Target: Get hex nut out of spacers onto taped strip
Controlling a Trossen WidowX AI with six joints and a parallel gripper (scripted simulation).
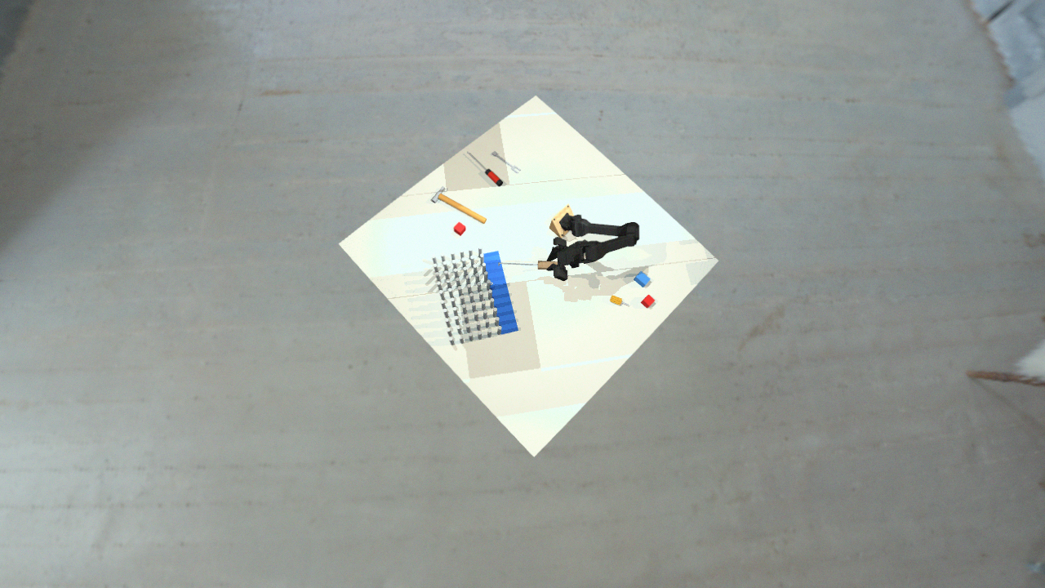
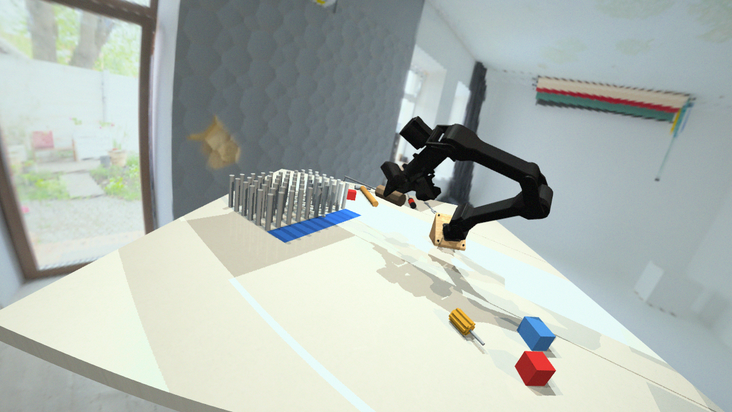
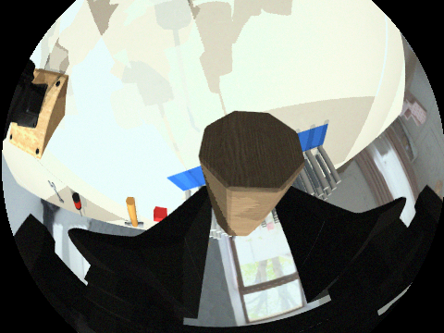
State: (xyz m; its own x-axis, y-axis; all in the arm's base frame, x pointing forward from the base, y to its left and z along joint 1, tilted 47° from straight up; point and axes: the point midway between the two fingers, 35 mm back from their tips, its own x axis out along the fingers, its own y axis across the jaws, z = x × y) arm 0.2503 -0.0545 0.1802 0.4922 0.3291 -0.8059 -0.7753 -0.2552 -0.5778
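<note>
The hook tool lies 60 mm ahead of my gripper tip and 80 mm to the right of it. Also, from my gripper tip: blue taped strip: 180 mm ahead, 110 mm to the right, 160 mm below; then yellow-handled screwdriver: 130 mm behind, 340 mm to the left, 140 mm below; then blue cube: 290 mm behind, 370 mm to the left, 140 mm below.
</note>
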